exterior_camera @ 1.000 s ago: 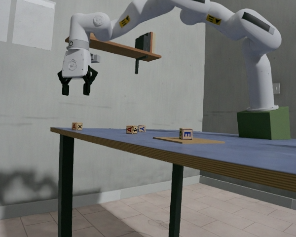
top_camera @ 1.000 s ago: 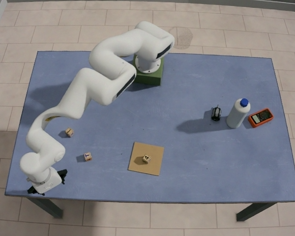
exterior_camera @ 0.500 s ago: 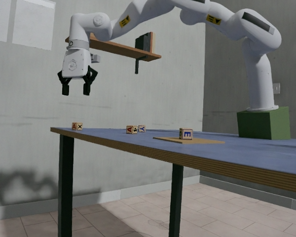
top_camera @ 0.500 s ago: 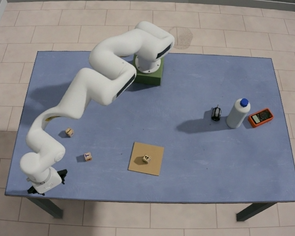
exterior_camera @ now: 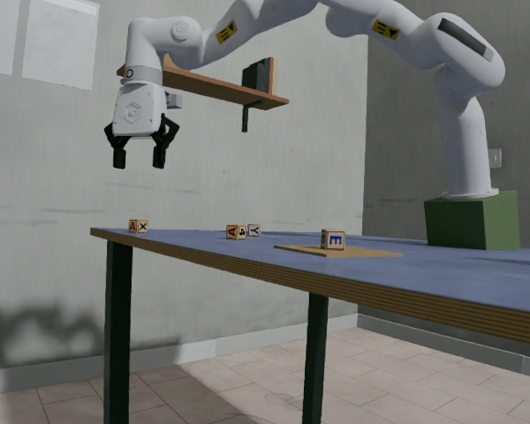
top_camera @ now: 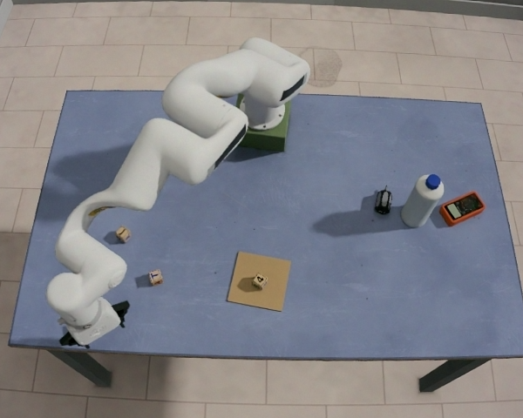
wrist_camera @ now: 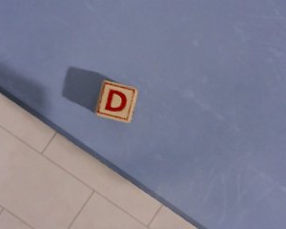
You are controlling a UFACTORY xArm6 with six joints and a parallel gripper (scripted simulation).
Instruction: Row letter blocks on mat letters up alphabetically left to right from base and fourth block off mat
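Right now my hand is 14 cm past the tan mat, 37 cm to the right of it and 14 cm above it. The rest, counted from my hand: black object: 33 cm behind, 75 cm to the left, 12 cm below; then wooden block: 5 cm behind, 8 cm to the right, 13 cm below; then orange multimeter: 28 cm behind, 97 cm to the left, 13 cm below.
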